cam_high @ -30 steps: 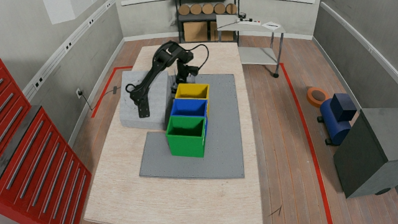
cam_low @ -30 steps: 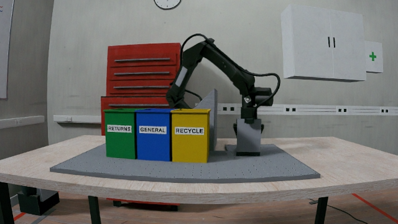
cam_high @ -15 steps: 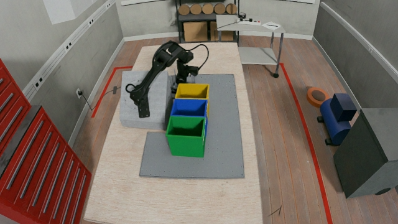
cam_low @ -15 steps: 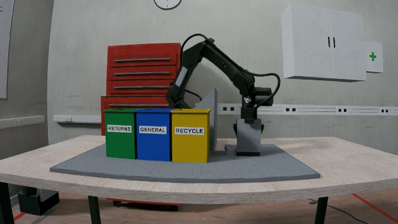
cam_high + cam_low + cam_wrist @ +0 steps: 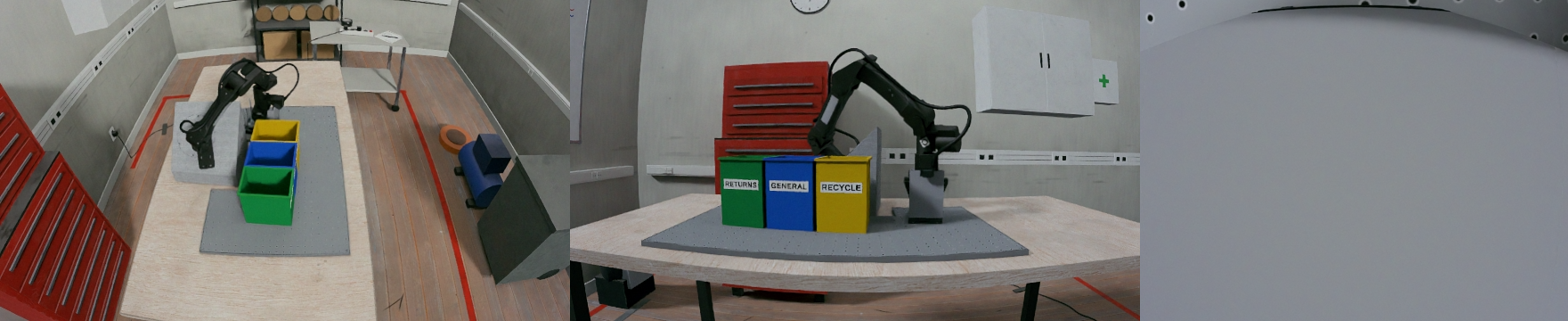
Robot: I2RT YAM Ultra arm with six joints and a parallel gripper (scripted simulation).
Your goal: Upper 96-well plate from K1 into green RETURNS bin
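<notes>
Now: hand 10 mm above the clear 96-well plate. The rest, counted from my hand: yellow recycle bin (230 mm to the right, 70 mm ahead, 40 mm above); then blue general bin (360 mm to the right, 60 mm ahead, 40 mm above); then green returns bin (490 mm to the right, 50 mm ahead, 40 mm above).
</notes>
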